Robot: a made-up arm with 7 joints. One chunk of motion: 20 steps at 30 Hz.
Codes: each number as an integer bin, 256 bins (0 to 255) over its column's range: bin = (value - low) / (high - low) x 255, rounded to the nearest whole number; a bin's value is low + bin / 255 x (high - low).
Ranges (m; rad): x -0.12..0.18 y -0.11..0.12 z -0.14..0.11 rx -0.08..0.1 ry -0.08..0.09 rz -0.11..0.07
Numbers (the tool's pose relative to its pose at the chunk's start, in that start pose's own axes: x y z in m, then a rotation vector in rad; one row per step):
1: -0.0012 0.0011 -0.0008 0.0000 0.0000 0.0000
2: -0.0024 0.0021 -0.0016 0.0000 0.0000 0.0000
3: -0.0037 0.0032 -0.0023 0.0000 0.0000 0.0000
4: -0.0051 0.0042 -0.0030 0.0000 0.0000 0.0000
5: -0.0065 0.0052 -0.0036 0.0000 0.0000 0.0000
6: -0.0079 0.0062 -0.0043 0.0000 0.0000 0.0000
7: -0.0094 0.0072 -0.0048 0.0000 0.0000 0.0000
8: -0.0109 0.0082 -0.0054 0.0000 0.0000 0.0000
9: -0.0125 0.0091 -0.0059 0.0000 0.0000 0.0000
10: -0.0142 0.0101 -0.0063 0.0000 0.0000 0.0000
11: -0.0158 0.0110 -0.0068 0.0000 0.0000 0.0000
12: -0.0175 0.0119 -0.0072 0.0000 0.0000 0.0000
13: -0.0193 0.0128 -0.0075 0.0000 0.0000 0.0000
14: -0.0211 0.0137 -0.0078 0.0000 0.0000 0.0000
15: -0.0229 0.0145 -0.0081 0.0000 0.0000 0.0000
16: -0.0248 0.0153 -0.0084 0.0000 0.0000 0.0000
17: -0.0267 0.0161 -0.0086 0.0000 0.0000 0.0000
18: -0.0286 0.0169 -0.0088 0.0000 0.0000 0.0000
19: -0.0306 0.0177 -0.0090 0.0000 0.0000 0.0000
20: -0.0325 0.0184 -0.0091 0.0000 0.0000 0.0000
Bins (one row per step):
1: 101 123 142 113 120 156
2: 100 124 141 113 120 156
3: 99 126 140 113 120 156
4: 98 127 140 113 120 156
5: 96 128 139 113 120 156
6: 95 129 138 113 120 156
7: 94 130 138 113 120 156
8: 93 131 137 113 120 156
9: 91 132 137 113 120 156
10: 90 133 136 113 120 156
11: 89 134 136 113 120 156
12: 87 135 135 113 120 156
13: 86 136 135 113 120 156
14: 84 137 135 113 120 156
15: 83 138 135 113 120 156
16: 81 139 134 113 120 156
17: 79 140 134 113 120 156
18: 78 141 134 113 120 156
19: 76 142 134 113 120 156
20: 74 142 134 113 120 156

